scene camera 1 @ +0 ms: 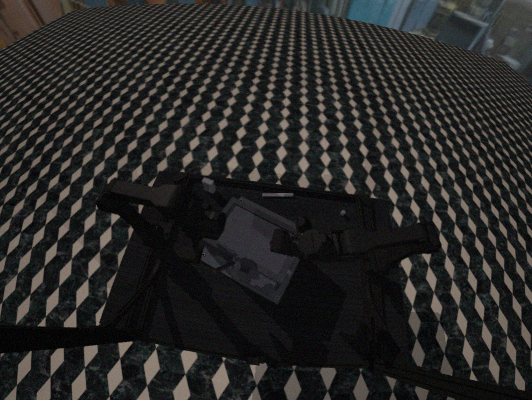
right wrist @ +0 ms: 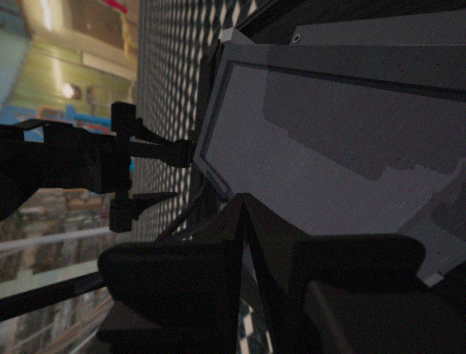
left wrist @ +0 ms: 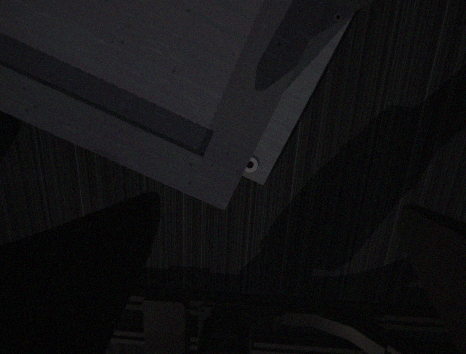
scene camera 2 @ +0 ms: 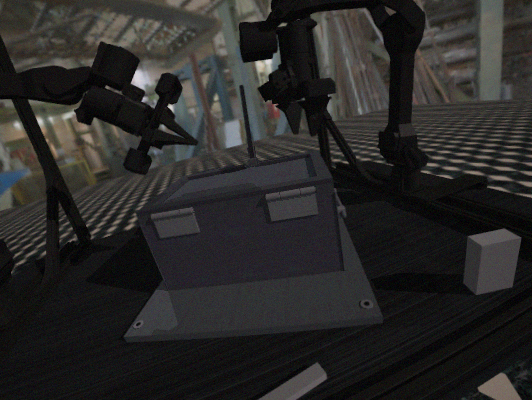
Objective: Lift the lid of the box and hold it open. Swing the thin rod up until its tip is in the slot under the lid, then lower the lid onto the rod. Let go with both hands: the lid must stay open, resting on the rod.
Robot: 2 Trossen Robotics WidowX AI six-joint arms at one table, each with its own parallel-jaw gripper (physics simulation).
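Places are measured from the left arm's base along level axes (x right, y ahead, z up), in centimetres.
Pixels of known places: left gripper, between the fingertips: (scene camera 1: 203, 241) (right wrist: 178, 170) (left wrist: 278, 210) (scene camera 2: 304, 135); right gripper, between the fingertips: (scene camera 1: 270, 242) (right wrist: 242, 199) (scene camera 2: 197, 143); left arm's base, origin of its link: (scene camera 1: 158, 243) (left wrist: 225, 328) (scene camera 2: 406, 187); right arm's base, origin of its link: (scene camera 1: 371, 270) (scene camera 2: 7, 319).
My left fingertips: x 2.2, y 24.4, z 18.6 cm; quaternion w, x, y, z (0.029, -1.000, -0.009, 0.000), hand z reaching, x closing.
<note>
Ahead of a thing's pixels: the offset from my left fingertips to its top centre. Level surfaces: height alone.
The grey box (scene camera 2: 244, 242) stands on its base plate (scene camera 2: 264, 305) (left wrist: 284, 116), with two hinges facing scene camera 2. Its lid @(dx -5.4, dy +16.3, dz -4.1 cm) (scene camera 2: 244, 178) (scene camera 1: 252, 246) (right wrist: 302, 140) (left wrist: 161, 70) lies low on the box. The thin rod (scene camera 2: 246, 119) stands nearly upright behind the lid's far edge, its tip well above the lid. I cannot tell whether the lid touches it. My left gripper (scene camera 2: 305, 128) (left wrist: 278, 210) (right wrist: 178, 170) is open and empty, pointing down by the lid's corner. My right gripper (scene camera 2: 193, 140) (right wrist: 242, 199) (scene camera 1: 274, 242) is shut on nothing and held off the box's other end.
The box stands on a black mat @(dz -20.5 cm) (scene camera 2: 403, 246) over a chequered table (scene camera 1: 304, 99). A pale strip @(dx -34.9, dy +24.0, dz -19.5 cm) (scene camera 2: 296, 382) (scene camera 1: 277, 194) lies on the mat behind the box. A small white block @(dx -33.1, dy -9.1, dz -12.9 cm) (scene camera 1: 208, 184) (right wrist: 231, 35) sits near the left arm. Both arm bases flank the box.
</note>
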